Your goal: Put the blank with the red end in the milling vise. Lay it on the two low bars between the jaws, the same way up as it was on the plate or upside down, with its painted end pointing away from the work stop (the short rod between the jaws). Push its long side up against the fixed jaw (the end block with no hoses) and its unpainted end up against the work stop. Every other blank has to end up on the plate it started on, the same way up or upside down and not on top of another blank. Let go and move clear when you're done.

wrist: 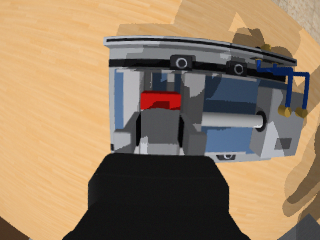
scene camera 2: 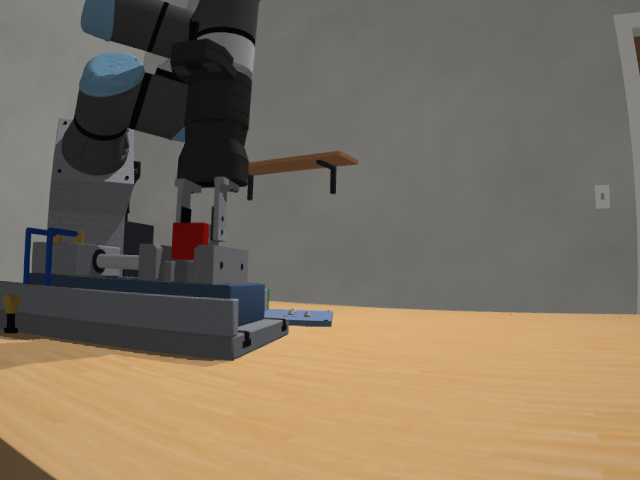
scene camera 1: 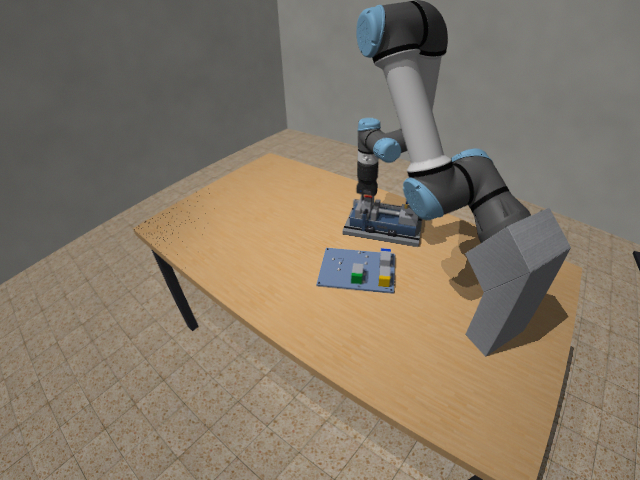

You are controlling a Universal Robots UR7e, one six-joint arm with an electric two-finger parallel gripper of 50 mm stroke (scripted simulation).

I see my gripper, a moving jaw, a grey rod and a blue plate.
My gripper is seen too in the wrist view.
